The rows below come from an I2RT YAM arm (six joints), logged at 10 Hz.
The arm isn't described. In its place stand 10 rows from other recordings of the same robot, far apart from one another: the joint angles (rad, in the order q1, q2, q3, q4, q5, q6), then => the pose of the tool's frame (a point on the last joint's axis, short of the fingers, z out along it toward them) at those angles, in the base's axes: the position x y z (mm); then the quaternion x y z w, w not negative.
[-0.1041 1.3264 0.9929 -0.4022 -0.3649 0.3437] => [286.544 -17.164 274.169 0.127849 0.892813 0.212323 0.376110]
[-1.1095 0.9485 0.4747 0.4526 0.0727 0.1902] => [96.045 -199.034 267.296 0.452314 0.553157 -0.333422 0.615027]
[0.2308 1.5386 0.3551 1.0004 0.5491 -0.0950] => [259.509 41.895 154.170 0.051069 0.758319 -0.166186 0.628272]
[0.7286 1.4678 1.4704 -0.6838 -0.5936 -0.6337] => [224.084 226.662 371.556 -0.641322 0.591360 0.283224 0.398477]
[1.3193 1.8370 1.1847 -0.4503 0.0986 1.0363] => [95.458 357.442 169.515 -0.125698 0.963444 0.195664 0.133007]
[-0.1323 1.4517 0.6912 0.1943 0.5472 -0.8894] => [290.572 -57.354 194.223 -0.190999 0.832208 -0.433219 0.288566]
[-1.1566 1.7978 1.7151 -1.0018 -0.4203 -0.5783] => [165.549 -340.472 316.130 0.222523 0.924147 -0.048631 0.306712]
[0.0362 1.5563 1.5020 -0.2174 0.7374 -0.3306] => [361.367 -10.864 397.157 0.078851 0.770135 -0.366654 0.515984]
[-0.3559 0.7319 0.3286 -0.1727 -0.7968 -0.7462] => [154.559 -30.293 195.104 -0.338660 0.758731 0.060212 0.553183]
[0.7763 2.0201 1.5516 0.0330 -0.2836 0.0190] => [334.391 342.323 248.569 -0.379164 0.747490 0.315980 0.444579]
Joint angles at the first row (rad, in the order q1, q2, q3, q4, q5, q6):
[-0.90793 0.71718 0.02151 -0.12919 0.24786 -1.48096]
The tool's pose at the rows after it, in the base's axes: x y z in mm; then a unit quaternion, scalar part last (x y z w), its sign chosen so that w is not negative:
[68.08 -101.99 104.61 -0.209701 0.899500 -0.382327 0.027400]
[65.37 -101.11 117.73 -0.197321 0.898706 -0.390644 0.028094]
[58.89 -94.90 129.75 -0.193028 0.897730 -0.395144 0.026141]
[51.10 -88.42 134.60 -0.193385 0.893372 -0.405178 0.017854]
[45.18 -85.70 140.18 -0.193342 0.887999 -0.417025 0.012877]
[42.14 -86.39 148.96 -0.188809 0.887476 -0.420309 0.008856]
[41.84 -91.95 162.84 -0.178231 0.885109 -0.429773 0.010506]
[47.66 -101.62 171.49 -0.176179 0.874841 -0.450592 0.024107]
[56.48 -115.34 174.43 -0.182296 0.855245 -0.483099 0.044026]
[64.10 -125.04 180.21 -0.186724 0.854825 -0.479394 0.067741]
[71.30 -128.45 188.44 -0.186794 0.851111 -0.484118 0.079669]
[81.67 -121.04 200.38 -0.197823 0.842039 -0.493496 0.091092]
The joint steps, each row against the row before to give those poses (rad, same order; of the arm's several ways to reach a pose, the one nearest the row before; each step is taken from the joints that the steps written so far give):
[-0.00168 -0.03694 0.02882 -0.05817 0.00464 0.01291]
[-0.01183 -0.08917 0.03929 -0.11052 0.00520 0.00921]
[-0.01241 -0.12660 0.03524 -0.15192 0.00075 -0.00554]
[-0.02239 -0.11882 0.00820 -0.10575 0.00389 -0.03007]
[-0.03885 -0.07487 0.01291 -0.05726 -0.01372 -0.03987]
[-0.03578 -0.00477 0.03214 -0.02636 -0.01431 -0.02134]
[-0.03738 0.04275 0.04696 0.02140 -0.01856 -0.01049]
[-0.00089 0.06775 0.01765 0.10199 -0.01557 -0.00003]
[0.00081 0.08855 -0.01337 0.18443 -0.02949 -0.01599]
[0.00342 0.09499 0.03104 0.06589 -0.04336 0.01704]
[0.03402 0.03960 0.03223 0.02155 0.00996 0.02528]
[0.10156 -0.01595 0.03707 -0.03284 0.06038 0.03559]

